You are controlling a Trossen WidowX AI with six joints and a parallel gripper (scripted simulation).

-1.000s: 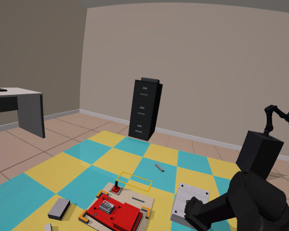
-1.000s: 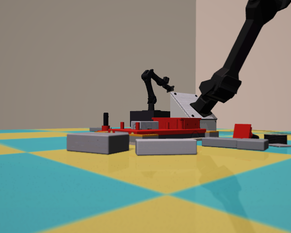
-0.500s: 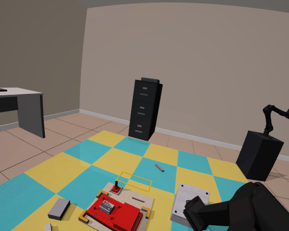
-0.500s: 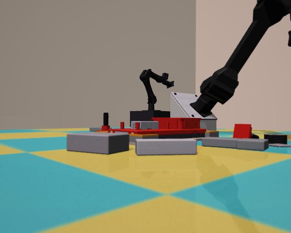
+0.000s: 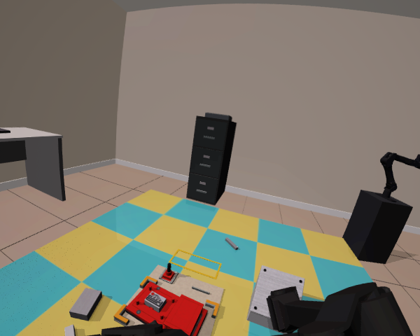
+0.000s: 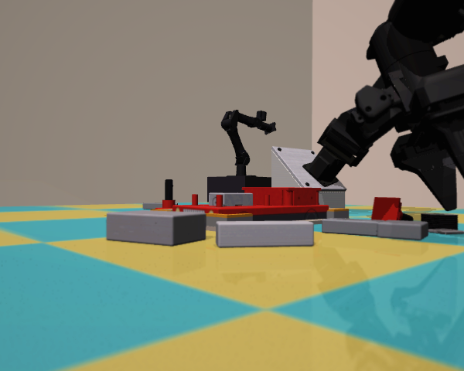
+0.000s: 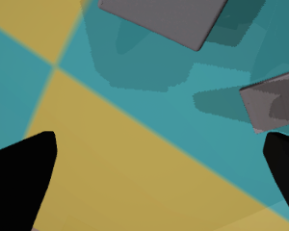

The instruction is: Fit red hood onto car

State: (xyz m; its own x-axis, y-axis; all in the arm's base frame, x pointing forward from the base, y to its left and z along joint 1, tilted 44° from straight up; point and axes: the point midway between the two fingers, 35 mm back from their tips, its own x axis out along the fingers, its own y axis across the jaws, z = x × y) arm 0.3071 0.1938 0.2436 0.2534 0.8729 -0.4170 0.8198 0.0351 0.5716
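My gripper tip is now 250 mm to the left of the red hood and 60 mm past it. Also, from my gripper tip: grey engine block 270 mm to the right, 40 mm ahead, 10 mm below; then grey cylinder 650 mm to the right, 160 mm behind, 30 mm below.
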